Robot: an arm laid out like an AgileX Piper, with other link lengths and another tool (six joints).
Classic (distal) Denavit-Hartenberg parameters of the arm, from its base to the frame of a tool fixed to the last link. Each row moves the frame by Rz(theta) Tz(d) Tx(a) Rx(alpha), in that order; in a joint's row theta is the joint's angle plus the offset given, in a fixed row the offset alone. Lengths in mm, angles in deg.
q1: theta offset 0  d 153.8  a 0  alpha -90
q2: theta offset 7.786  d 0  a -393.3  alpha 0
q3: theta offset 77.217  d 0  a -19.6  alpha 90
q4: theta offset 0  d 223.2  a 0  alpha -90
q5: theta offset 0  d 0  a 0  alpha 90
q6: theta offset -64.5  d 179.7  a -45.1  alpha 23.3
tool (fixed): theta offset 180  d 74.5  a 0  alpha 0
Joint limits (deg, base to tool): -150..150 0..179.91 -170..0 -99.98..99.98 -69.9..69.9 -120..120
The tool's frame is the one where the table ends.
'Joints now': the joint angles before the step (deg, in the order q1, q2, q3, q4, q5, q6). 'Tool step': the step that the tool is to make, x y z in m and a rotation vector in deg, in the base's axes. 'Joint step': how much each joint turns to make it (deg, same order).
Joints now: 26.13 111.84 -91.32 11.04 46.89 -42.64
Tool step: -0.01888 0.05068 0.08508 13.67 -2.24 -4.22
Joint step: 4.28 -4.85 -2.89 6.93 -2.25 7.94
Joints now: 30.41 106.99 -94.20 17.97 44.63 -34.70
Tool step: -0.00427 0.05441 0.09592 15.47 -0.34 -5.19
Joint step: 5.17 -0.15 -11.42 2.68 -0.65 14.63
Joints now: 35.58 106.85 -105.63 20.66 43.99 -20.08
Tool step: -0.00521 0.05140 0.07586 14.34 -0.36 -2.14
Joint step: 5.23 3.01 -11.60 1.06 -3.76 11.92
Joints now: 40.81 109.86 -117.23 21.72 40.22 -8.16
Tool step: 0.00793 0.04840 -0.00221 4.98 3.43 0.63
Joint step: 3.08 7.31 -10.67 -0.01 0.94 6.90
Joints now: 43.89 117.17 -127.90 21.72 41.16 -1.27
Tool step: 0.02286 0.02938 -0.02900 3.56 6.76 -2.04
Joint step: 0.96 6.78 -6.93 0.01 0.52 8.23
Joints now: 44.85 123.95 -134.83 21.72 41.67 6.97
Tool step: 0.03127 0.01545 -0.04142 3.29 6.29 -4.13
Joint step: 0.07 5.13 -1.02 0.07 -3.94 7.15
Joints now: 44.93 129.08 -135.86 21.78 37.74 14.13
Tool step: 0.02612 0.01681 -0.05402 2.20 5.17 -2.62
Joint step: -0.01 5.53 0.00 2.21 -4.47 3.10
